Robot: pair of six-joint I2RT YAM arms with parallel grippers.
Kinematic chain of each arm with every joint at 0, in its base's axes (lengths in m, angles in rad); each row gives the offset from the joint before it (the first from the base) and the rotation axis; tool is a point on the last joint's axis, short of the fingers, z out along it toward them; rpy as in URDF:
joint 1: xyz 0 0 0.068 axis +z
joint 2: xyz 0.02 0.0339 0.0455 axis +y
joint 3: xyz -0.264 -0.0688 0 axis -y
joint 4: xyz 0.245 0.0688 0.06 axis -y
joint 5: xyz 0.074 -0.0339 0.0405 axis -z
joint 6: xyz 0.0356 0 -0.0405 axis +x
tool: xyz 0 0 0 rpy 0 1.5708 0
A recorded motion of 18 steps. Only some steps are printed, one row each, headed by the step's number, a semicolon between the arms.
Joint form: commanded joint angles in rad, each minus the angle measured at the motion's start. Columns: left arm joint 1, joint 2, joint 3, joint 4, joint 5, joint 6; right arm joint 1, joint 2, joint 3, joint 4, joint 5, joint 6.
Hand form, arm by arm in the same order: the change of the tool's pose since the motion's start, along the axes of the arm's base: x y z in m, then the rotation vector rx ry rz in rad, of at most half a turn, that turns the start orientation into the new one. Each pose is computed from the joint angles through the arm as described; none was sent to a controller.
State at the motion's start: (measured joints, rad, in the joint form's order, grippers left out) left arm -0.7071 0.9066 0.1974 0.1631 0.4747 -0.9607; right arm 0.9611 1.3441 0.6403 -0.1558 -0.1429 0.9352
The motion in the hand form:
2: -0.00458 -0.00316 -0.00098 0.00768 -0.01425 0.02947; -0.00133 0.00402 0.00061 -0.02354 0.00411 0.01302
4: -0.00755 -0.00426 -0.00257 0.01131 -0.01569 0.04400; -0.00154 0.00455 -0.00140 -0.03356 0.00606 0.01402
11: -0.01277 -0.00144 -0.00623 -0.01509 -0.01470 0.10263; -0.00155 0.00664 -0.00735 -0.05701 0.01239 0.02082
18: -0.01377 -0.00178 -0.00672 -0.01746 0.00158 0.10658; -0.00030 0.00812 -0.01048 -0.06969 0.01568 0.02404
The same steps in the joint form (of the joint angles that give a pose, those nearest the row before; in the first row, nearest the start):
2: -0.0448 -0.0120 -0.0121 0.0173 -0.0716 -0.0275; 0.0142 0.0147 0.0208 -0.0286 0.0084 -0.0056
4: -0.0680 -0.0187 -0.0220 0.0255 -0.1061 -0.0447; 0.0165 0.0225 0.0208 -0.0304 0.0123 -0.0071
11: -0.0905 -0.0583 -0.0624 0.0650 -0.1677 -0.1038; 0.0217 0.0483 0.0215 -0.0291 0.0175 -0.0133
18: -0.0967 -0.0597 -0.0633 0.0609 -0.1701 -0.1216; 0.0210 0.0665 0.0259 -0.0283 0.0186 -0.0190

